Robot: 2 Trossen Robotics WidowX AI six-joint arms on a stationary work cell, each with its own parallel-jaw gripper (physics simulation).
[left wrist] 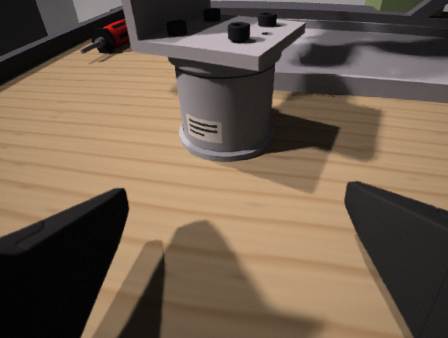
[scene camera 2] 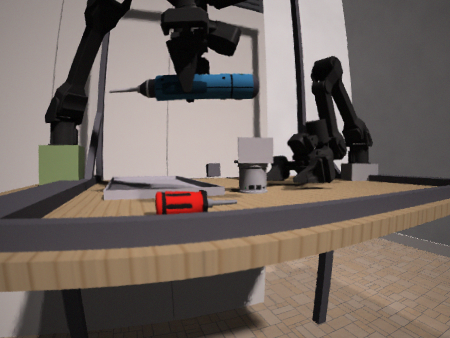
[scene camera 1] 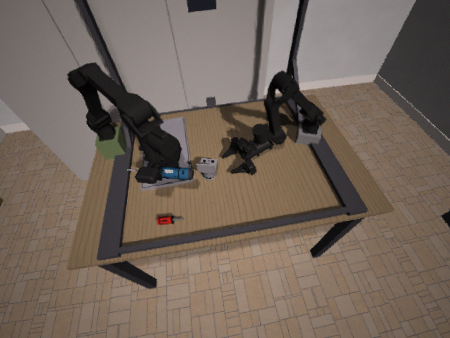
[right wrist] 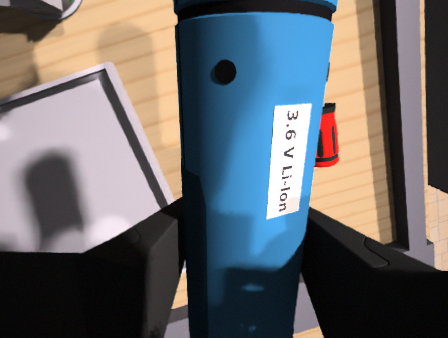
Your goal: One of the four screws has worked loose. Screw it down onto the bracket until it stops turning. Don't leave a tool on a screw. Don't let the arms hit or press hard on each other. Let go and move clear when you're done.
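Where they show: left gripper, fingertip midpoint: (left wrist: 237, 195) (scene camera 2: 278, 179) (scene camera 1: 226, 164); right gripper, fingertip midpoint: (scene camera 2: 188, 97) (scene camera 1: 163, 175) (right wrist: 240, 210); left arm's base, origin of the base link: (scene camera 2: 358, 163) (scene camera 1: 310, 128); right arm's base, origin of the base link: (scene camera 1: 107, 135).
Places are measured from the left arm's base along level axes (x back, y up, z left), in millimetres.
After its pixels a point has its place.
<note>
The grey bracket (scene camera 1: 207, 163) {y 6, x -401, z 315 mm} (scene camera 2: 255, 149) {y 29, x -391, z 359 mm} (left wrist: 215, 44) {y 8, x -370, z 310 mm} sits on a round grey motor (scene camera 2: 253, 179) {y -30, x -395, z 353 mm} (left wrist: 227, 95) {y -17, x -373, z 306 mm}. Its black screws show in the left wrist view: front (left wrist: 239, 32) {y 13, x -377, z 301 mm}, left (left wrist: 176, 27) {y 12, x -372, z 336 mm}, back (left wrist: 212, 14) {y 12, x -407, z 341 mm} and right (left wrist: 267, 19) {y 12, x -411, z 307 mm}. The front one looks a little taller; which is loose is unclear. My right gripper (scene camera 2: 187, 86) {y 105, x -499, z 474 mm} (right wrist: 240, 210) {y 105, x -499, z 474 mm} is shut on the blue electric screwdriver (scene camera 1: 177, 173) {y 140, x -436, z 475 mm} (scene camera 2: 225, 86) {y 118, x -441, z 483 mm} (right wrist: 240, 150) {y 143, x -464, z 462 mm}, held level above the table, bit pointing left in both scene views. My left gripper (scene camera 1: 230, 163) {y -36, x -333, z 272 mm} (scene camera 2: 286, 177) {y -36, x -333, z 272 mm} (left wrist: 237, 195) {y -36, x -333, z 272 mm} is open and empty, low beside the motor.
A red screwdriver (scene camera 1: 165, 220) {y -31, x -480, z 579 mm} (scene camera 2: 181, 202) {y -39, x -482, z 587 mm} (left wrist: 116, 36) {y -41, x -476, z 557 mm} (right wrist: 328, 137) {y -29, x -484, z 575 mm} lies near the table's front edge. A shallow grey tray (scene camera 1: 175, 128) {y -54, x -659, z 90 mm} (scene camera 2: 165, 193) (left wrist: 360, 87) {y -51, x -506, z 268 mm} (right wrist: 90, 120) {y -54, x -503, z 359 mm} lies left of the motor in scene camera 1, partly beneath the right arm. Dark frame rails border the table.
</note>
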